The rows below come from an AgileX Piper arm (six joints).
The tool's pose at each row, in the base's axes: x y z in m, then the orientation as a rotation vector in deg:
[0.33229, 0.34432, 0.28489, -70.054, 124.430, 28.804]
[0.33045, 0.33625, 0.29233, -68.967, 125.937, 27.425]
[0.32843, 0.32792, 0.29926, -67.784, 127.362, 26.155]
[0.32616, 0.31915, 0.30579, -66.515, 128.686, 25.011]
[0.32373, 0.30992, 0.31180, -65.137, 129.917, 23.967]
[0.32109, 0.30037, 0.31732, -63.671, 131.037, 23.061]
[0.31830, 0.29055, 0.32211, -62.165, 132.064, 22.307]
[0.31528, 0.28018, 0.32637, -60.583, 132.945, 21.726]
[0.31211, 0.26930, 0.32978, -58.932, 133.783, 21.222]
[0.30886, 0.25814, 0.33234, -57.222, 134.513, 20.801]
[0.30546, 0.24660, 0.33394, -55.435, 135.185, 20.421]
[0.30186, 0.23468, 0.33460, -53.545, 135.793, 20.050]
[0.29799, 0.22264, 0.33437, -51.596, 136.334, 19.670]
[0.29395, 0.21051, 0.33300, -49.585, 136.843, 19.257]
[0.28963, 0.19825, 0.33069, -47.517, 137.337, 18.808]
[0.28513, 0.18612, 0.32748, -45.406, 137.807, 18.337]
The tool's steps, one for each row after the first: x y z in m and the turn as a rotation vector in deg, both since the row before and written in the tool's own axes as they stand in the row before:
[0.00102, -0.00222, -0.01086, 1.108, 0.994, 0.958]
[0.00174, -0.00245, -0.01060, 1.067, 0.882, 1.001]
[0.00250, -0.00273, -0.01054, 1.017, 0.756, 1.034]
[0.00327, -0.00310, -0.01034, 0.992, 0.632, 1.080]
[0.00393, -0.00338, -0.01009, 0.938, 0.495, 1.116]
[0.00463, -0.00368, -0.00960, 0.855, 0.389, 1.137]
[0.00539, -0.00410, -0.00943, 0.780, 0.220, 1.163]
[0.00623, -0.00457, -0.00896, 0.750, 0.159, 1.207]
[0.00687, -0.00497, -0.00835, 0.724, 0.046, 1.222]
[0.00764, -0.00540, -0.00773, 0.724, -0.023, 1.260]
[0.00839, -0.00582, -0.00715, 0.755, -0.099, 1.306]
[0.00900, -0.00604, -0.00653, 0.784, -0.157, 1.323]
[0.00966, -0.00633, -0.00566, 0.825, -0.181, 1.349]
[0.01029, -0.00659, -0.00501, 0.864, -0.186, 1.378]
[0.01069, -0.00673, -0.00425, 0.889, -0.195, 1.399]

